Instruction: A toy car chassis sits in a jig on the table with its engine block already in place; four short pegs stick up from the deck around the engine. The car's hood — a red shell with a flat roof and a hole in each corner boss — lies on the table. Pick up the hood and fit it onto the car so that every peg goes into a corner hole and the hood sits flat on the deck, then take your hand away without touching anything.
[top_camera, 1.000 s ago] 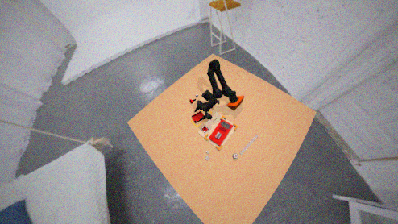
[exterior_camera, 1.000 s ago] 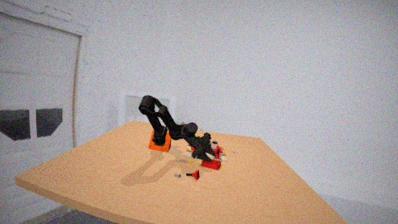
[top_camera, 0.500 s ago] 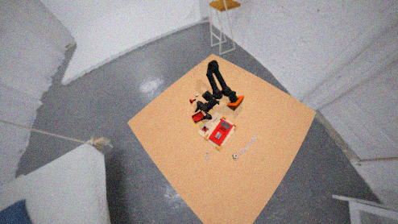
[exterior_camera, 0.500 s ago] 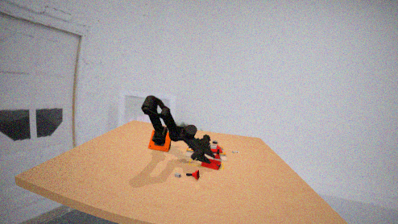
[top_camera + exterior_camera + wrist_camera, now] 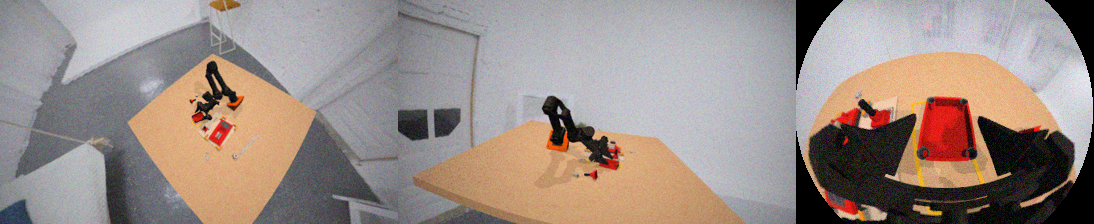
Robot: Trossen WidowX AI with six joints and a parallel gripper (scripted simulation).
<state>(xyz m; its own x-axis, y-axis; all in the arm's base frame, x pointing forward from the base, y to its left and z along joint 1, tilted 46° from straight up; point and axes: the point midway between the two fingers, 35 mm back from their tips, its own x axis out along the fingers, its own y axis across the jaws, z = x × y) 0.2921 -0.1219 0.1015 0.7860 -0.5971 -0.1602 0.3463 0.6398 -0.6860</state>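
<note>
Right now my gripper tip is 1 cm past the red hood and 2 cm above it. Round my gripper tip: pale strip: 8 cm behind, 47 cm to the left, 3 cm below.
</note>
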